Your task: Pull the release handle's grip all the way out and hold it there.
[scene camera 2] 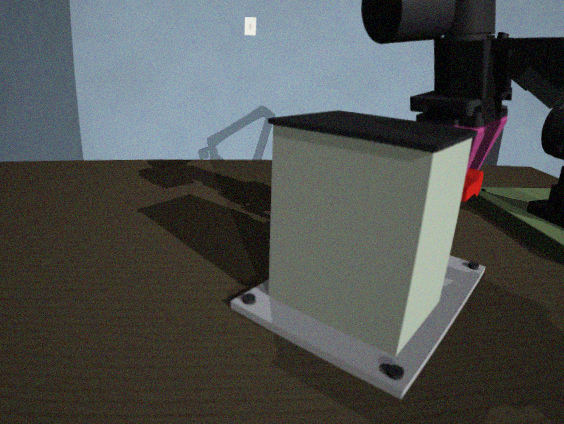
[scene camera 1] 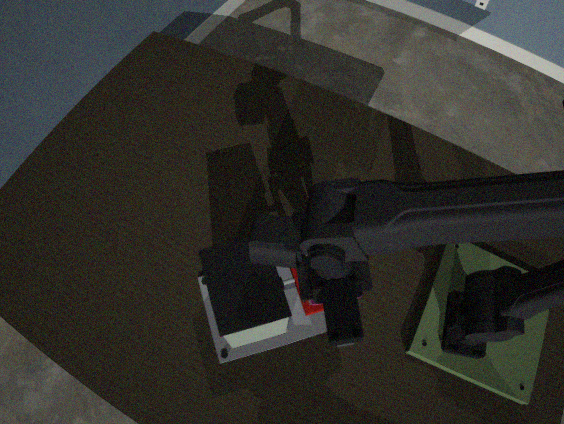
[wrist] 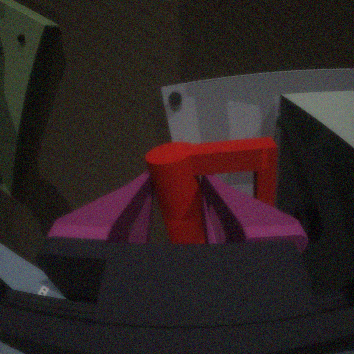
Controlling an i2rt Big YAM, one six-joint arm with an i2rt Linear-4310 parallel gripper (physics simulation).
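The release handle's red grip (scene camera 1: 314, 307) (scene camera 2: 472, 186) (wrist: 175, 195) stands beside a pale box with a black top (scene camera 1: 245, 295) (scene camera 2: 345, 220) (wrist: 330, 107). In the wrist view a red arm runs from the grip's end to a red bar close by the box's dark face. My gripper (scene camera 2: 476, 165) (wrist: 176, 177) points down, with one magenta finger on each side of the grip, and is shut on it. The fingertips reach near the grip's end. The black gripper body hides the grip's other end in the wrist view, and the box hides part of the handle in scene camera 2.
The box stands on a grey base plate (scene camera 1: 310, 327) (scene camera 2: 325, 335) (wrist: 210, 95) with dark bolts at its corners. A green base (scene camera 1: 520, 370) (scene camera 2: 520, 195) (wrist: 25, 50) under the arm stands on the other side of the gripper from the box. The arm's link (scene camera 1: 450, 210) reaches over the brown table top.
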